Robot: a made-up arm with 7 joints.
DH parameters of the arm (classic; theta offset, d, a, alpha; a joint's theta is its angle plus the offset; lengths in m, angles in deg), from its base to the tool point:
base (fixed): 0 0.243 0.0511 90
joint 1: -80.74 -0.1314 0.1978 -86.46
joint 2: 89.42 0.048 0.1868 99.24
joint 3: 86.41 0.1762 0.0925 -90
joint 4: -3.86 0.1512 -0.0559 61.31
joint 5: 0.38 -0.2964 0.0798 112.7
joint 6: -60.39 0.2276 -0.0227 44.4
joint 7: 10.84 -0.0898 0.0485 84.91
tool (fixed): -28.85 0.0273 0 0
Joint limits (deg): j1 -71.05..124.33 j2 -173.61..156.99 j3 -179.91..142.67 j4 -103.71..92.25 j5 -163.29..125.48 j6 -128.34..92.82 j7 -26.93..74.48
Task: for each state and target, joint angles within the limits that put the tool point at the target. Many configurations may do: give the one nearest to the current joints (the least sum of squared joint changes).
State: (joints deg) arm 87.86 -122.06 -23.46 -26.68 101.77 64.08 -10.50
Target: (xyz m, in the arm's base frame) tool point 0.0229 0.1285 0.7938
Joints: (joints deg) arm 124.33 -95.22 -16.46 -31.21 115.23 52.17 -2.96
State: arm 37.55 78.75 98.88 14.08 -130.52 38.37 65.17
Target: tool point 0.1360 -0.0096 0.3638
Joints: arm 18.52 87.34 109.66 -18.52 -111.57 33.03 58.10
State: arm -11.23 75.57 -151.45 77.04 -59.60 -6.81 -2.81
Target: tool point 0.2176 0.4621 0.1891
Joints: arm 6.27 105.26 -168.78 92.18 -81.01 -4.98 -5.69
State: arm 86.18 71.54 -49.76 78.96 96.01 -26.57 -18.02
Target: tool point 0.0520 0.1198 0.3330
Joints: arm 86.41 37.45 -57.24 42.38 77.01 -21.64 -26.21
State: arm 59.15 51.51 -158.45 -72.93 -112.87 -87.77 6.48
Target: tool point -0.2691 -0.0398 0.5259
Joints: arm 20.29 100.88 -107.29 -83.55 -138.32 -92.18 18.35
